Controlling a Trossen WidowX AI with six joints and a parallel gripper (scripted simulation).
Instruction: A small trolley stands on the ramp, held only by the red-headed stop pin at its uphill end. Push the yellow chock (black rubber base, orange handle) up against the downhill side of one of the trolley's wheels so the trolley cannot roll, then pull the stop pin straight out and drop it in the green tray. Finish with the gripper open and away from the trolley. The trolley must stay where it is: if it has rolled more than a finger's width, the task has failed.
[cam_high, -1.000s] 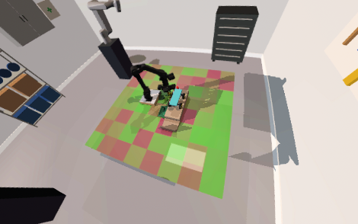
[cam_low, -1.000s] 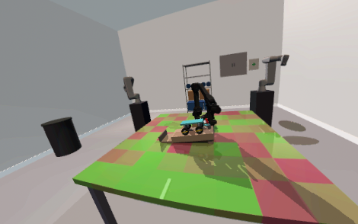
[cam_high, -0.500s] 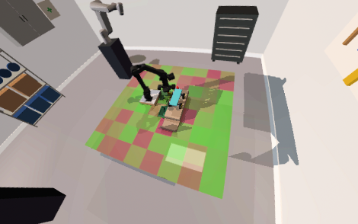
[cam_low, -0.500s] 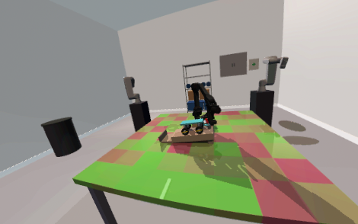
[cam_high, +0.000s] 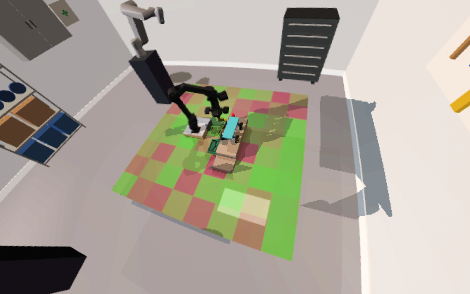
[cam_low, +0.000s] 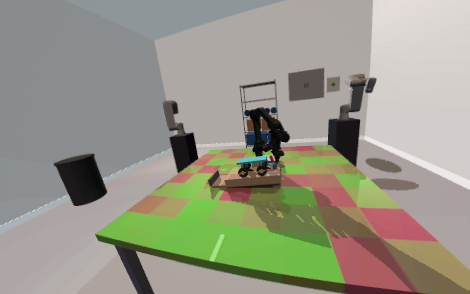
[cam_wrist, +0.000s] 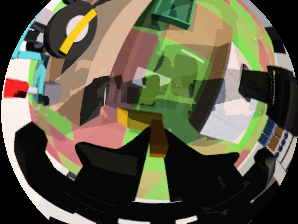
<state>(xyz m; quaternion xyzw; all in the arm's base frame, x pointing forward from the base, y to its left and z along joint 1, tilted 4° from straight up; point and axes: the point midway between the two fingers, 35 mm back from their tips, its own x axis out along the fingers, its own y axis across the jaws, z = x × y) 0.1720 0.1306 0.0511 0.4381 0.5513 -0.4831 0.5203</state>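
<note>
Right now my gripper tip is 24 cm to the left of the green tray, 8 cm above it and 2 cm short of it. Also, from my gripper tip: red-headed stop pin 14 cm ahead, 6 cm above, 3 cm to the right; yellow chock 2 cm ahead, 1 cm below; trolley 15 cm ahead, 14 cm to the right, 4 cm above.
</note>
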